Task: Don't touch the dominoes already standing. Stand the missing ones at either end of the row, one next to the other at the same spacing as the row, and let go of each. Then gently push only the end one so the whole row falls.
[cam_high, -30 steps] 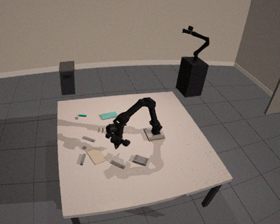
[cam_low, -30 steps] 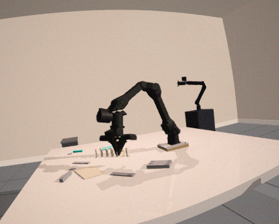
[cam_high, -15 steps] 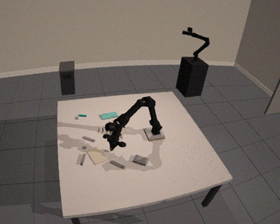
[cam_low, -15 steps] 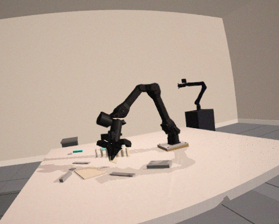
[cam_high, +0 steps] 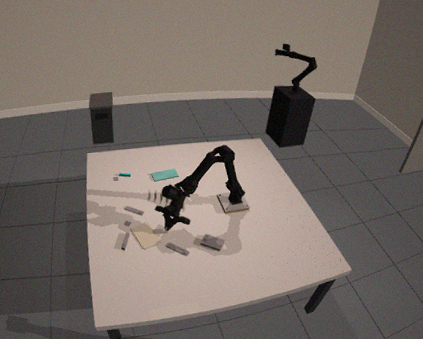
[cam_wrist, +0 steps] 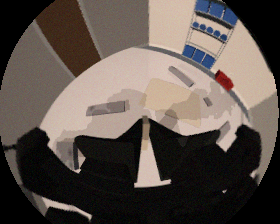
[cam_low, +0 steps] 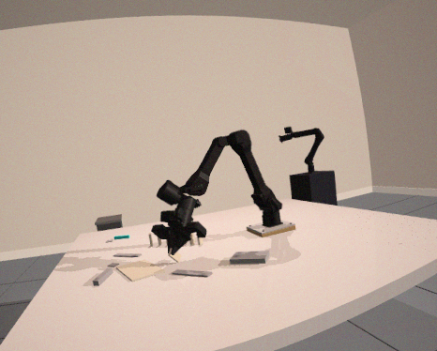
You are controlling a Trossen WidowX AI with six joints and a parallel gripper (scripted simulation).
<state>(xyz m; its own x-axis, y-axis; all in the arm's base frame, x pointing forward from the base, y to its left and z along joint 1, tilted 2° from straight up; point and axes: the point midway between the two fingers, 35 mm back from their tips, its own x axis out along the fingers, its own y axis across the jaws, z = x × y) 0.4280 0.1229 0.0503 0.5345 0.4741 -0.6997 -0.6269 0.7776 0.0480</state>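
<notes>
Right now my gripper tip is 100 mm short of the beige card, 30 mm above it and 20 mm to the left of it. From my gripper tip the other things lie so: teal plate 480 mm to the right, 120 mm behind, 30 mm below; flat grey strip 110 mm to the left, 30 mm below, 30 mm behind; dark grey slab 210 mm behind, 110 mm to the left, 30 mm below.
</notes>
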